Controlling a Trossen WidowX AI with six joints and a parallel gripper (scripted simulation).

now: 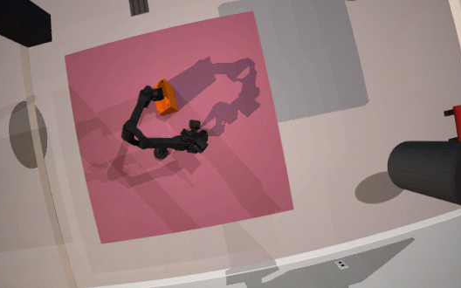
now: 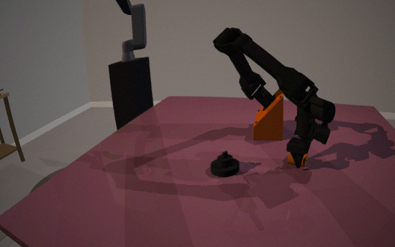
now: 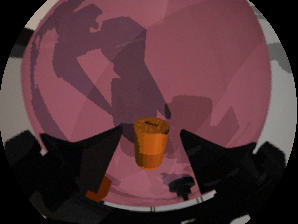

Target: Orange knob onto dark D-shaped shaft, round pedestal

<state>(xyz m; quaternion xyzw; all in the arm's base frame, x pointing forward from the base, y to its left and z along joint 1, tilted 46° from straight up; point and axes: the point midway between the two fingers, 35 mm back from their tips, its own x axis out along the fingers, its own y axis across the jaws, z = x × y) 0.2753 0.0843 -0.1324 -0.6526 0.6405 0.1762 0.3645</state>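
Now: the orange knob 1 cm behind my gripper tip, 1 cm to the right of it and 1 cm above it. The rest, counted from my gripper tip: dark round pedestal 6 cm ahead, 23 cm to the right, 2 cm above.
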